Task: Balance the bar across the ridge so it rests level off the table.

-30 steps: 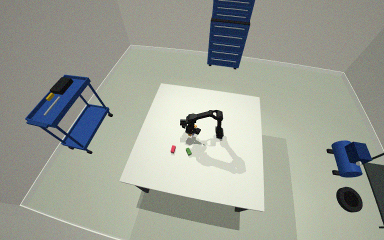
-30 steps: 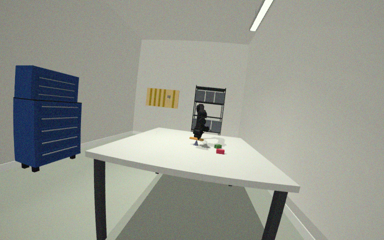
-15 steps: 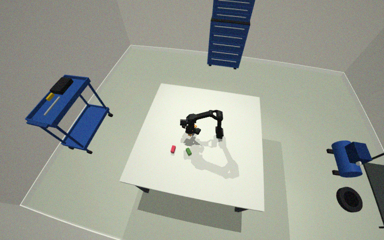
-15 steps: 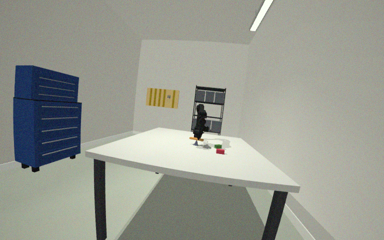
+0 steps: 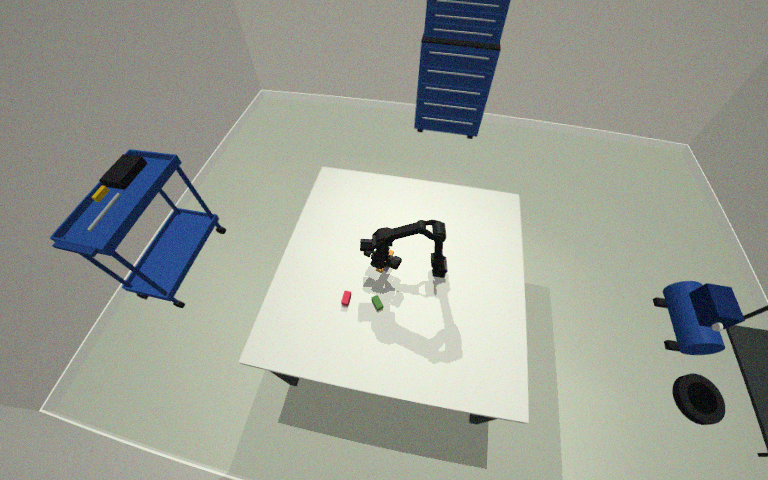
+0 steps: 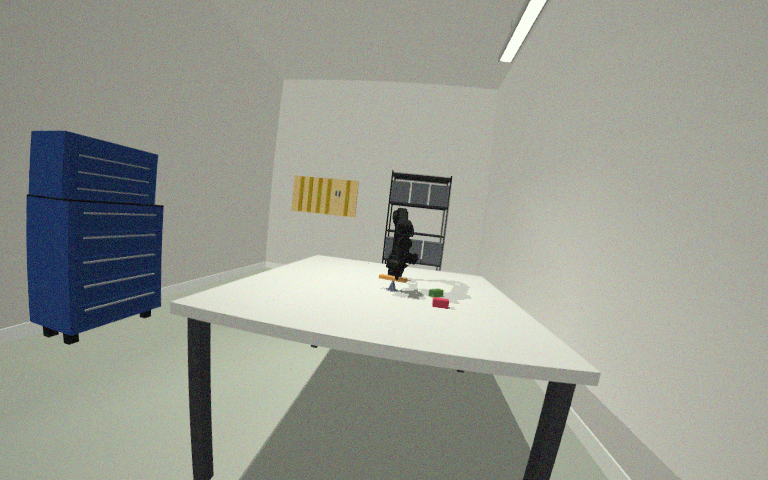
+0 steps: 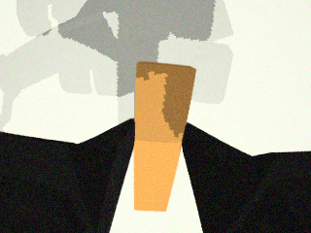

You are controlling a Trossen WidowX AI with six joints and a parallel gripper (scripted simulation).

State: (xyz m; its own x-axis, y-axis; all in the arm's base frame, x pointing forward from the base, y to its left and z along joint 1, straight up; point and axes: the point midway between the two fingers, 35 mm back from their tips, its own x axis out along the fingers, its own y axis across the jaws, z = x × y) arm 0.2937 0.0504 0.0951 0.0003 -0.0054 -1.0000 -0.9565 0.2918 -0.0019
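Now: gripper tip 10 mm past the orange bar and 30 mm to the left of it. Also, from my gripper tip: red block: 140 mm ahead, 200 mm to the left, 40 mm below; green block: 10 mm behind, 190 mm to the left, 40 mm below.
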